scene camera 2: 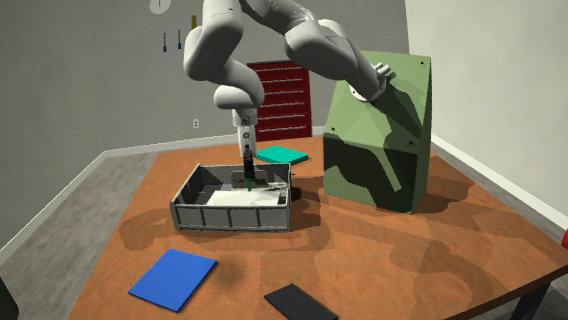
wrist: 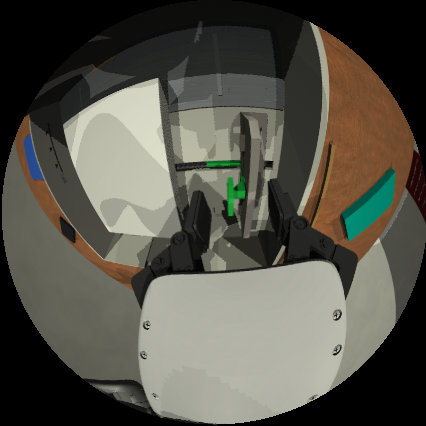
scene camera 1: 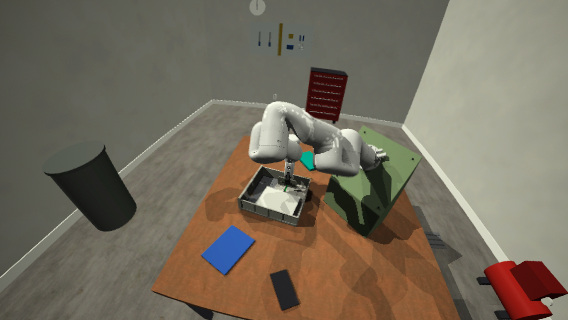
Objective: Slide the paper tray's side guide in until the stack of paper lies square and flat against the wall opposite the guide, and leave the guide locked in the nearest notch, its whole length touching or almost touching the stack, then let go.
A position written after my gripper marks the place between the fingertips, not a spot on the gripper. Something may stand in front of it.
Observation:
I see my gripper (scene camera 2: 249, 174), a white paper stack (scene camera 2: 219, 197), a blue pad (scene camera 2: 172, 280) and a teal pad (wrist: 360, 214).
The white paper stack is seen too in the wrist view (wrist: 120, 145) and in scene camera 1 (scene camera 1: 271, 198). The blue pad also shows in scene camera 1 (scene camera 1: 233, 243). My gripper is seen too in the wrist view (wrist: 236, 197).

